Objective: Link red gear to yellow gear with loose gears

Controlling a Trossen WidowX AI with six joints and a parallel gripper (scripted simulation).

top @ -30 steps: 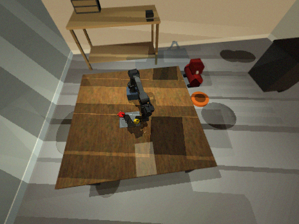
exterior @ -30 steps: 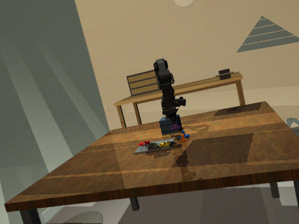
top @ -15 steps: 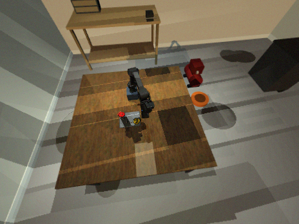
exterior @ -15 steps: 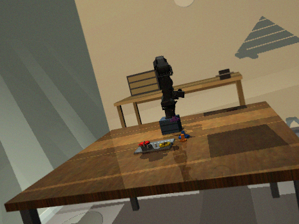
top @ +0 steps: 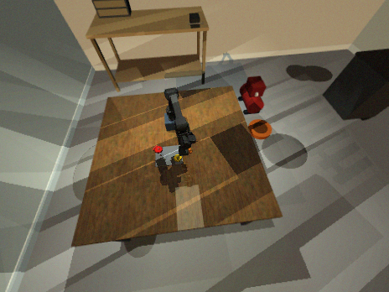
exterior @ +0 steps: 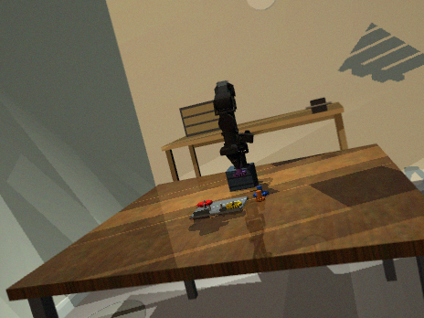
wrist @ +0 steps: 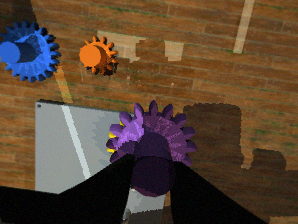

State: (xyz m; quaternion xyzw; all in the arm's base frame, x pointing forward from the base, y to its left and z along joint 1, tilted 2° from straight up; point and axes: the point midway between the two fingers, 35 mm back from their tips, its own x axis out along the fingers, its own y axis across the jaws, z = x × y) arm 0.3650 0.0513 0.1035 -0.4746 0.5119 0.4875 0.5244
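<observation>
Right now my gripper tip is 20 cm to the left of the red gear, 14 cm above it and 12 cm past it. From my gripper tip the other things lie so: purple gear (1 cm below); yellow gear (14 cm below, 6 cm to the right, 2 cm behind); orange gear (14 cm below, 6 cm behind, 5 cm to the left).
</observation>
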